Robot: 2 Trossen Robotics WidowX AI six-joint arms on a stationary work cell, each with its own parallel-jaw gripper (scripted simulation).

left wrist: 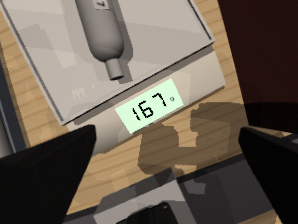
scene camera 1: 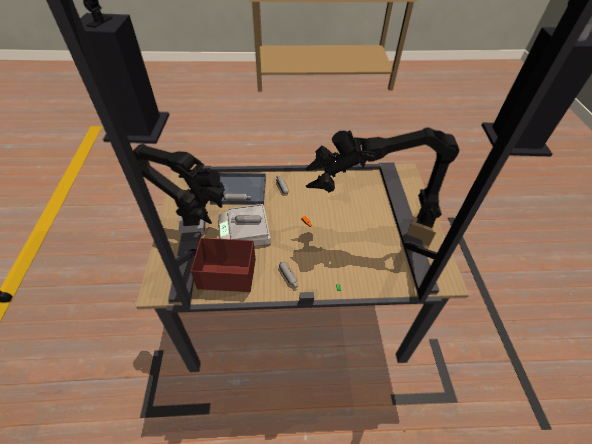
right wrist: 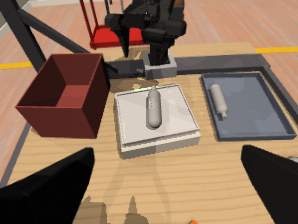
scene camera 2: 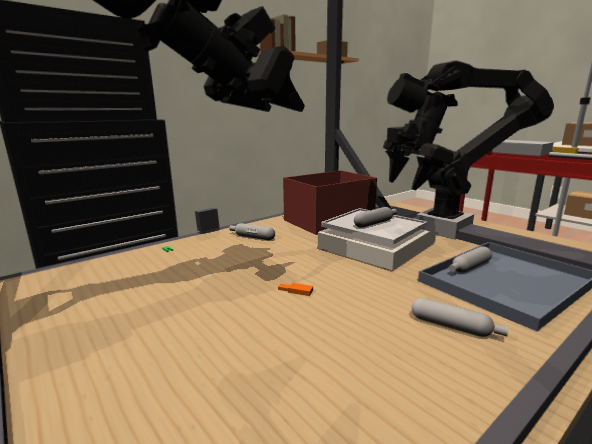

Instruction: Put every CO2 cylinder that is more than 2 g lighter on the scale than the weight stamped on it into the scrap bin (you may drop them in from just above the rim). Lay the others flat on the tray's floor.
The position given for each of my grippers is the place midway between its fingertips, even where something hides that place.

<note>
I see my left gripper (scene camera 2: pixel 401 185), my right gripper (scene camera 2: pixel 285 109) and a grey tray (scene camera 1: pixel 252 184).
The grey tray shows as well in the right wrist view (right wrist: pixel 253 110). My left gripper shows as well in the left wrist view (left wrist: pixel 168 133), in scene camera 1 (scene camera 1: pixel 216 215) and in the right wrist view (right wrist: pixel 143 60). My right gripper shows as well in scene camera 1 (scene camera 1: pixel 306 178) and in the right wrist view (right wrist: pixel 167 153).
</note>
